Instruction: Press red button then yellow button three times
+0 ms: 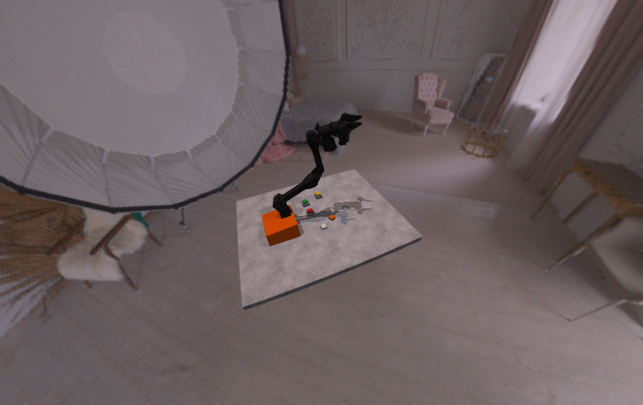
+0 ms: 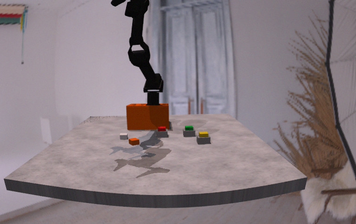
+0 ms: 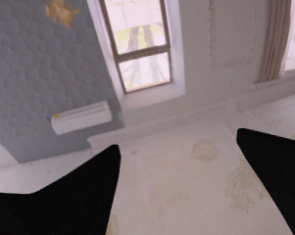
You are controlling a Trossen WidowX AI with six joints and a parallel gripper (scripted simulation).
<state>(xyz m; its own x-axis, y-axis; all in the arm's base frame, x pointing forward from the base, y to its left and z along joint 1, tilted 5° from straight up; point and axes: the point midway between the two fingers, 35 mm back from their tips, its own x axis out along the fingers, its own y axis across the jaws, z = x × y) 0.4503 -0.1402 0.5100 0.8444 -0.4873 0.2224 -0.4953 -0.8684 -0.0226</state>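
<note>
Now: the red button 26 cm behind my gripper tip, 19 cm to the left of it and 64 cm below it. Also, from my gripper tip: yellow button (15 cm behind, 35 cm to the left, 64 cm below); orange block (14 cm behind, 9 cm to the left, 66 cm below); white block (22 cm behind, 3 cm to the left, 66 cm below).
</note>
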